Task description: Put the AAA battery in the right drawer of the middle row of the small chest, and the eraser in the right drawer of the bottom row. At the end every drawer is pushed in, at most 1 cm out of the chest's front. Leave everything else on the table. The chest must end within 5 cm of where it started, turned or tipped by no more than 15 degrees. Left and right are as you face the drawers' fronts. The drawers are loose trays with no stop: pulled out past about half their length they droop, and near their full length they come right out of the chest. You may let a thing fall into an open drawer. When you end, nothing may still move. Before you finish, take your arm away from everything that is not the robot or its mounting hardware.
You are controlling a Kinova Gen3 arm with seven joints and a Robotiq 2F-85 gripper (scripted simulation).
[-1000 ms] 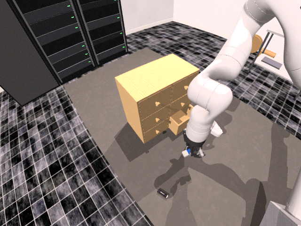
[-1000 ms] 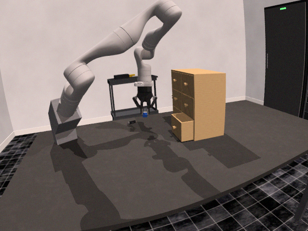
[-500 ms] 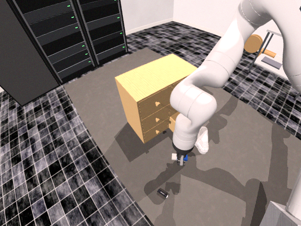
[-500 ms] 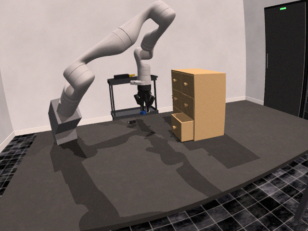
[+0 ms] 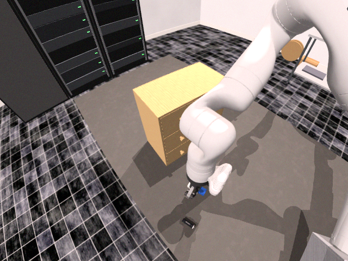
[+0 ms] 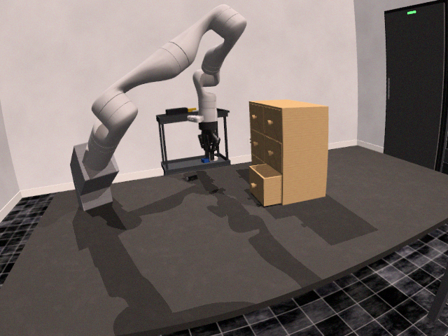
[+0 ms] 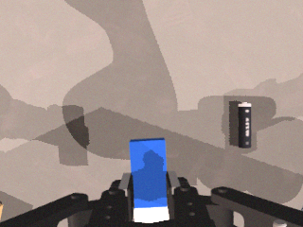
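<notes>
Now: the dark AAA battery 11 cm below my hand, 10 cm to the left of it and 5 cm behind it. Round my hand: green AAA battery (24 cm to the right, 23 cm ahead); white eraser (2 cm below, 1 cm ahead).
</notes>
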